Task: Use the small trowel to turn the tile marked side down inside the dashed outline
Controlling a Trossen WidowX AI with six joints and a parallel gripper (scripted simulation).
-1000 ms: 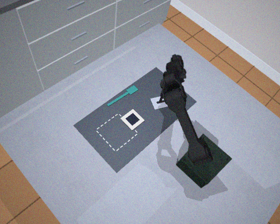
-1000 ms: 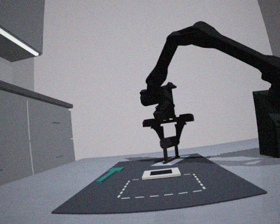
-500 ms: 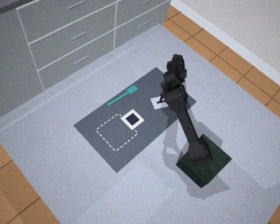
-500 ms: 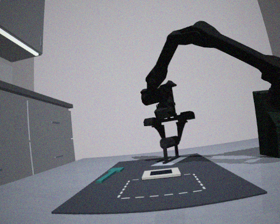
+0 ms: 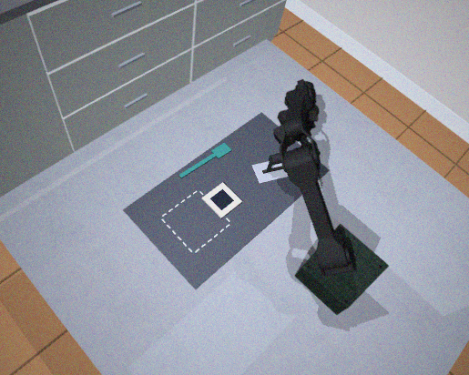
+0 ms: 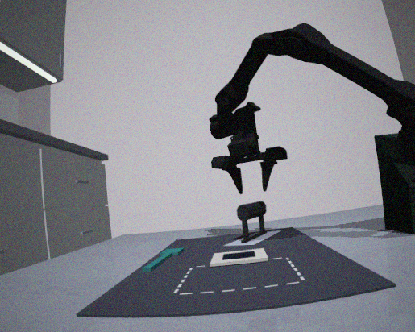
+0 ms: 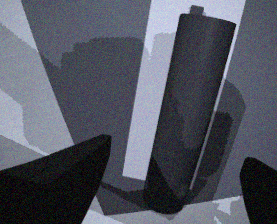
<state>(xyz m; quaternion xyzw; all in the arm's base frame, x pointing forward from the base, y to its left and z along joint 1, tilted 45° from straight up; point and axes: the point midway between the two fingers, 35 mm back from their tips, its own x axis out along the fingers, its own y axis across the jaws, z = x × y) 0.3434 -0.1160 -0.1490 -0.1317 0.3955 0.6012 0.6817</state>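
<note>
Now: the dark mat 19 cm to the left of my gripper tip, 13 cm below it and 6 cm ahead of it. Also, from my gripper tip: teal trowel 19 cm ahead, 17 cm to the left, 11 cm below; white tile 25 cm to the left, 11 cm below, 5 cm ahead.
</note>
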